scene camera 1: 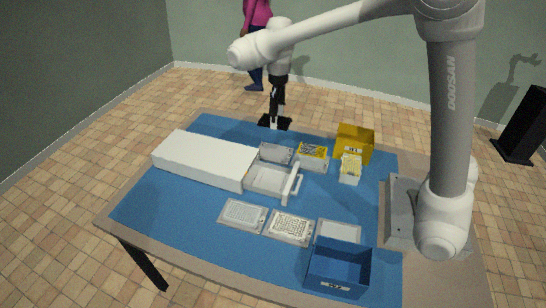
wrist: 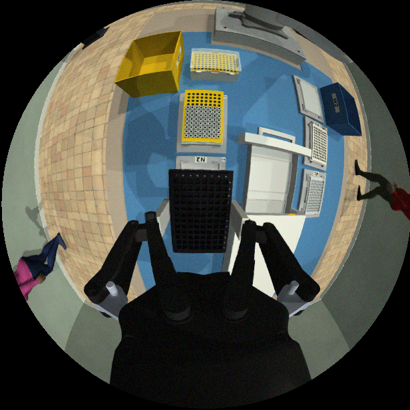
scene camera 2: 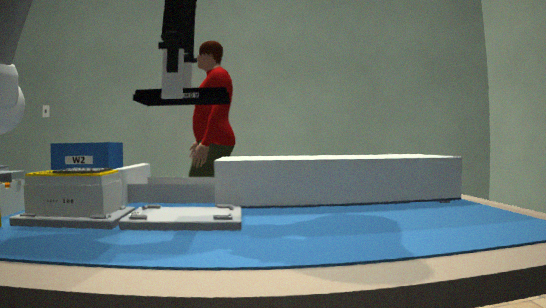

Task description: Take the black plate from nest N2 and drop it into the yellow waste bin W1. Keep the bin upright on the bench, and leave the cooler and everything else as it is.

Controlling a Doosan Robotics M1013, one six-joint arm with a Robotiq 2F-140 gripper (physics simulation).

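Places are measured from the arm's base along level axes (x ahead, y left, z up), in millimetres.
Pixels of known places: gripper, fingertip midpoint: (scene camera 1: 276, 123) (scene camera 2: 177, 101).
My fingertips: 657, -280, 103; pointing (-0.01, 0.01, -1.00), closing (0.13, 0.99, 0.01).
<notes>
Ahead of a thing's pixels: the offset from my fingertips to its top centre, as dx, dy, dz. "pt": to the spot under its first point.
My gripper (scene camera 1: 274, 123) (scene camera 2: 176, 92) (wrist: 199, 207) is shut on the black plate {+9, -1, +14} (scene camera 1: 284, 121) (scene camera 2: 212, 96) (wrist: 201, 210), with one finger at each long side. The plate hangs level, well above nest N2 {+7, +2, -153} (scene camera 1: 276, 153) (scene camera 2: 182, 214) (wrist: 200, 162), which is empty. The yellow waste bin W1 {-358, -83, -51} (scene camera 1: 354, 142) (wrist: 152, 67) stands upright on the bench, near the back edge in scene camera 1 and at the upper left in the wrist view. The gripper and plate are apart from the bin, beyond the yellow-topped tip rack.
A yellow-topped tip rack {-164, +24, -94} (scene camera 1: 312, 157) (scene camera 2: 70, 195) (wrist: 203, 117) stands between nest N2 and the bin. A clear-lidded box {pt -329, +112, -101} (scene camera 1: 350, 169) (wrist: 215, 65) stands beside the bin. A long white cooler (scene camera 1: 205, 159) (scene camera 2: 340, 181) has its drawer open. A blue bin W2 {-280, +553, -51} (scene camera 1: 337, 270) (scene camera 2: 87, 154) (wrist: 341, 109) stands opposite.
</notes>
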